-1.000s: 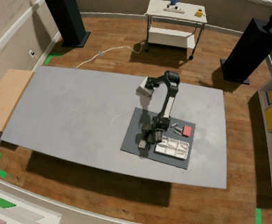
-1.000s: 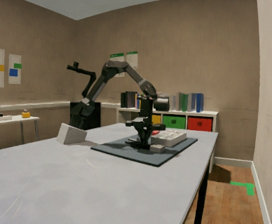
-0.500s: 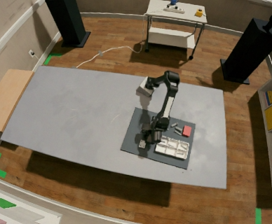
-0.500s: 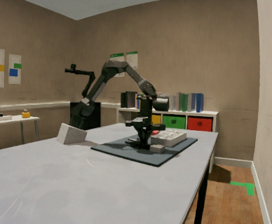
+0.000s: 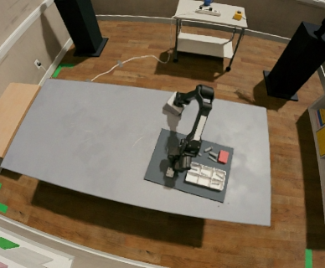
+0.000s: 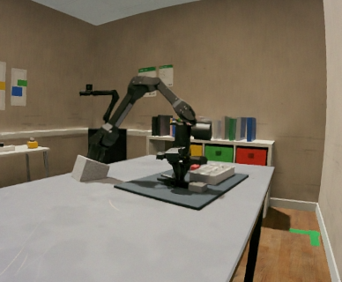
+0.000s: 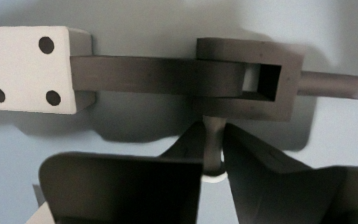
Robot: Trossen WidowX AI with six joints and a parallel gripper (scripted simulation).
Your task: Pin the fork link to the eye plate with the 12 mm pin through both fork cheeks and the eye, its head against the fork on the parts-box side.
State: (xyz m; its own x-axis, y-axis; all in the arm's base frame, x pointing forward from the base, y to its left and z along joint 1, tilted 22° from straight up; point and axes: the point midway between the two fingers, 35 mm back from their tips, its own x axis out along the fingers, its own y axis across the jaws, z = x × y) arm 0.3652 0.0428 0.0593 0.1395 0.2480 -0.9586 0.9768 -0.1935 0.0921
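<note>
Now: the headed pin 30 mm below my hand. From my hand the other things lie so: eye plate (10 mm ahead, 30 mm to the right, 30 mm below); mat (10 mm ahead, 70 mm to the left, 50 mm below); fork link (30 mm behind, 30 mm to the right, 30 mm below).
</note>
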